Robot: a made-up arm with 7 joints. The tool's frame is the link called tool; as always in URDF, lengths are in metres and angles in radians.
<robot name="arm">
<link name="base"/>
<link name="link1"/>
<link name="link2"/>
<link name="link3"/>
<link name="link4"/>
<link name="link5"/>
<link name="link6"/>
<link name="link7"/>
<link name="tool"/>
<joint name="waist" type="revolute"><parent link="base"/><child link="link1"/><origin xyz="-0.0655 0.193 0.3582" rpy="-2.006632 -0.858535 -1.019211"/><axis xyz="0 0 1"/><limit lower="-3.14" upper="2.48"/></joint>
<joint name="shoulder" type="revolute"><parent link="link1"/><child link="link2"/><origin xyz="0.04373 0.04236 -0.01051" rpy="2.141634 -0.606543 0.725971"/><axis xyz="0 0 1"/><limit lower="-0.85" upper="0.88"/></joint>
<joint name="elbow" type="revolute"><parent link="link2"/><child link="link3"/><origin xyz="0.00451 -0.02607 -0.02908" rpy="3.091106 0.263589 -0.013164"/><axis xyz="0 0 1"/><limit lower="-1.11" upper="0.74"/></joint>
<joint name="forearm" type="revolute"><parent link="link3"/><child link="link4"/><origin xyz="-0.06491 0.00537 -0.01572" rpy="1.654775 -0.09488 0.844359"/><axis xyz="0 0 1"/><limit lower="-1.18" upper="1.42"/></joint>
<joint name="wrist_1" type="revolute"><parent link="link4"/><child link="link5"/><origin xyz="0.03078 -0.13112 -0.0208" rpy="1.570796 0 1.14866"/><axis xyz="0 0 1"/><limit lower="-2.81" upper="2.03"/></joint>
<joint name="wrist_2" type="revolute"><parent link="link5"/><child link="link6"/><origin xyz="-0.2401 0.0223 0.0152" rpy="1.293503 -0.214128 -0.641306"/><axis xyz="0 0 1"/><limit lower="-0.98" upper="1.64"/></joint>
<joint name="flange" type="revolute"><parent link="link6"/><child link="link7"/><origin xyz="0.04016 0.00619 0.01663" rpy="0.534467 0.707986 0.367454"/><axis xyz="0 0 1"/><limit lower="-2.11" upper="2.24"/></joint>
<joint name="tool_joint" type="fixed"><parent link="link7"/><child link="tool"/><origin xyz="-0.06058 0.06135 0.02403" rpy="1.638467 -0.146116 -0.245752"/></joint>
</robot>
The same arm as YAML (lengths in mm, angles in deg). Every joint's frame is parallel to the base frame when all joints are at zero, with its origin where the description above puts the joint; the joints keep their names.
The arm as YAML. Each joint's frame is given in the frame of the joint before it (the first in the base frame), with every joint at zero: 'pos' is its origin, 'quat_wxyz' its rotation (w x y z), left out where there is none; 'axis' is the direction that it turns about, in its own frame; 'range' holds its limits. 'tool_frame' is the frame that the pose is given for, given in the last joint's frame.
length_unit: mm
angle_unit: deg
joints:
  - joint: waist
    pos: [-65.5, 193.0, 358.2]
    axis: [0.939524, 0.202905, -0.275907]
    range: [-179.91, 142.09]
  - joint: shoulder
    pos: [5.1, -60.6, 10.9]
    axis: [-0.146902, -0.187003, 0.971313]
    range: [-48.7, 50.42]
  - joint: elbow
    pos: [-9.3, -16.4, -34.5]
    axis: [-0.083502, 0.320009, -0.943727]
    range: [-63.6, 42.4]
  - joint: forearm
    pos: [-50.9, 30.2, 31.4]
    axis: [1.0, 0.0, 0.0]
    range: [-67.61, 81.36]
  - joint: wrist_1
    pos: [-20.8, -81.8, 107.0]
    axis: [0.0, -1.0, 0.0]
    range: [-161.0, 116.31]
  - joint: wrist_2
    pos: [22.3, -15.2, 240.1]
    axis: [-0.735904, -0.267501, 0.622003]
    range: [-56.15, 93.97]
  - joint: flange
    pos: [-33.6, -18.8, -21.1]
    axis: [-0.98708, -0.066899, -0.145597]
    range: [-120.89, 128.34]
tool_frame:
  pos: [-31.4, -47.0, 69.4]
  quat_wxyz: [0.5, -0.500001, 0.499999, 0.5]

